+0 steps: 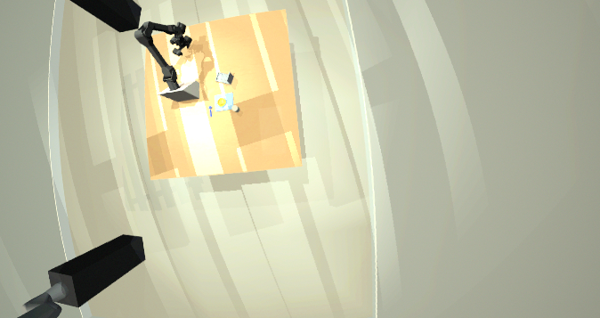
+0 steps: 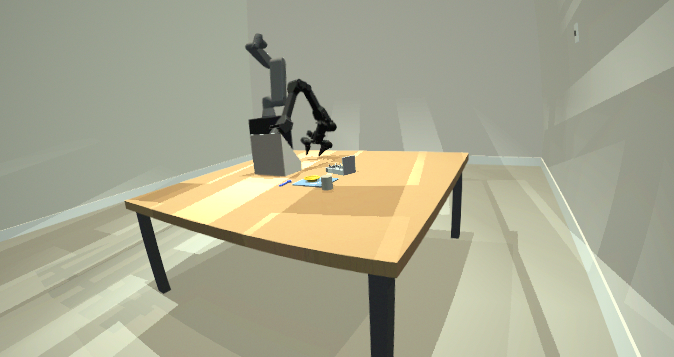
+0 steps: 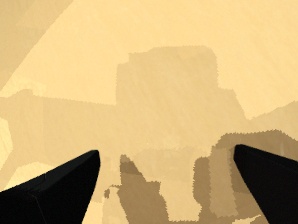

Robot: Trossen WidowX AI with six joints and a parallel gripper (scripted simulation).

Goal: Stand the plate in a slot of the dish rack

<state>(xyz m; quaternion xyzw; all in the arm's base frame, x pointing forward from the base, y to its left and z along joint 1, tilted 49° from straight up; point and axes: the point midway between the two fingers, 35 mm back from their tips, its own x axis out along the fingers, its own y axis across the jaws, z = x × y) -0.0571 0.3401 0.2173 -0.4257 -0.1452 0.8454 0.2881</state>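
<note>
Right now my gripper tip is 460 mm to the left of the plate and 360 mm short of it. Round my gripper tip: dish rack: 370 mm ahead, 270 mm to the right, 10 mm above; then white cup: 520 mm to the right, 480 mm ahead, 10 mm above.
</note>
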